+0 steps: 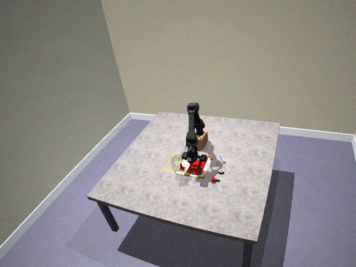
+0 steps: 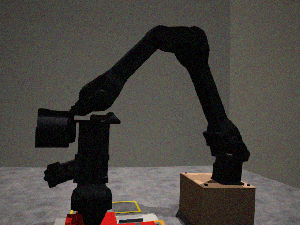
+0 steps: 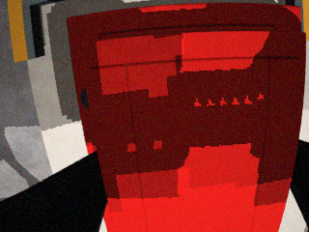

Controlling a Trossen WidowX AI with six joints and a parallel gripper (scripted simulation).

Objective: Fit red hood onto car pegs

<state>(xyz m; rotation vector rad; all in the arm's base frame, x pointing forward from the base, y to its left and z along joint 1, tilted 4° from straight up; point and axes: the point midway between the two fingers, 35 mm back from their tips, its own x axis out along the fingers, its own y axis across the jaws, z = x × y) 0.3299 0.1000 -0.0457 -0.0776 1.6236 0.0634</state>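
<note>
Now: gripper tip 2 cm above the grey engine block. From my gripper tip the other things lie so: white jig 3 cm below, 3 cm behind, 2 cm to the right; then wheel 20 cm to the left, 4 cm below, 3 cm behind; then red hood 1 cm above.
</note>
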